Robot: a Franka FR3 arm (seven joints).
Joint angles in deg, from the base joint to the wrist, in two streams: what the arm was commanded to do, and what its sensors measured. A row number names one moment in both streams.
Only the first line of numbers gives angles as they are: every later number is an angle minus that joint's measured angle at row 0.
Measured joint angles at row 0:
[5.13, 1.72, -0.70, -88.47, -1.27, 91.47, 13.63]
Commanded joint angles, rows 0 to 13:
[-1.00, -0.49, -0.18, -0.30, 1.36, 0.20, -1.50]
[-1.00, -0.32, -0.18, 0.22, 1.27, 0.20, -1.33]
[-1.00, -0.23, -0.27, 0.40, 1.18, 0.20, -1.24]
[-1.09, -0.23, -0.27, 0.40, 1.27, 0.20, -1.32]
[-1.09, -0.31, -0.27, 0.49, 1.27, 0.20, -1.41]
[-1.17, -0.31, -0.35, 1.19, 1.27, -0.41, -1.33]
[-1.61, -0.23, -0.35, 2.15, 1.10, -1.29, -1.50]
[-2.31, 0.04, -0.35, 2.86, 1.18, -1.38, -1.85]
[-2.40, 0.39, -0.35, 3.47, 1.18, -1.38, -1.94]
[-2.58, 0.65, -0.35, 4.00, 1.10, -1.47, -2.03]
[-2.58, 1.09, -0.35, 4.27, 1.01, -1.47, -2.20]
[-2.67, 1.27, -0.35, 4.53, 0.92, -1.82, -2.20]
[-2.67, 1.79, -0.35, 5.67, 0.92, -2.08, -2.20]
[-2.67, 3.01, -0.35, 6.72, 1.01, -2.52, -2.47]
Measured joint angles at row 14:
[-1.76, 0.20, -0.77, 2.98, 0.00, -0.60, -0.60]
